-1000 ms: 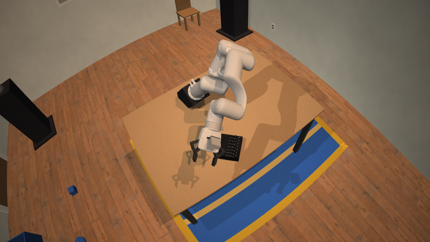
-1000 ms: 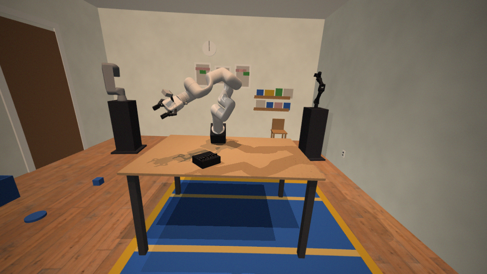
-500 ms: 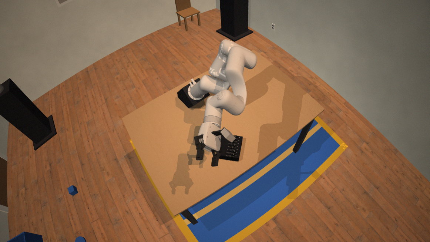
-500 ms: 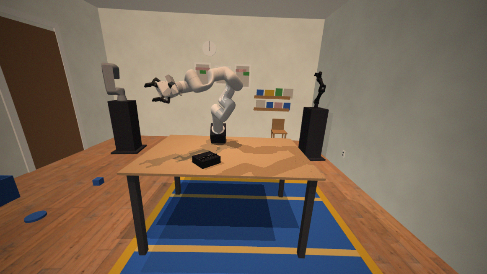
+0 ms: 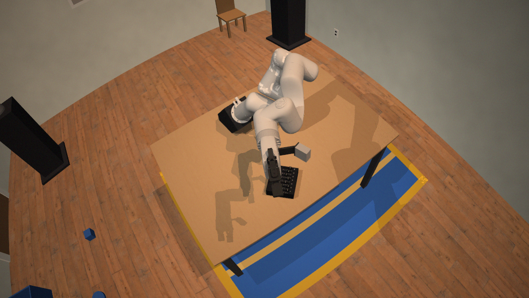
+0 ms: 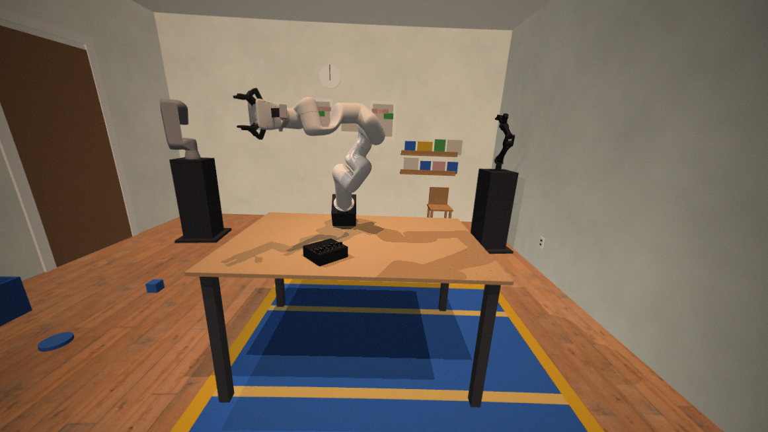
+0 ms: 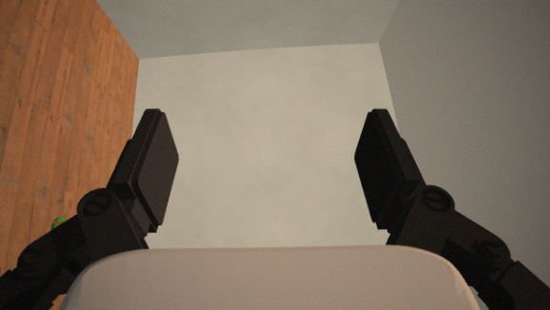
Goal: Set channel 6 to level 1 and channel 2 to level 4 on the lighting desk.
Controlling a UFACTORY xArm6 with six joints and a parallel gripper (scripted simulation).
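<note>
The channel 2 fader cap lies 570 mm below my hand, 230 mm to the left of it and 190 mm behind it. Also, from my hand: channel 6 fader cap 570 mm below, 290 mm to the left, 250 mm behind.
</note>
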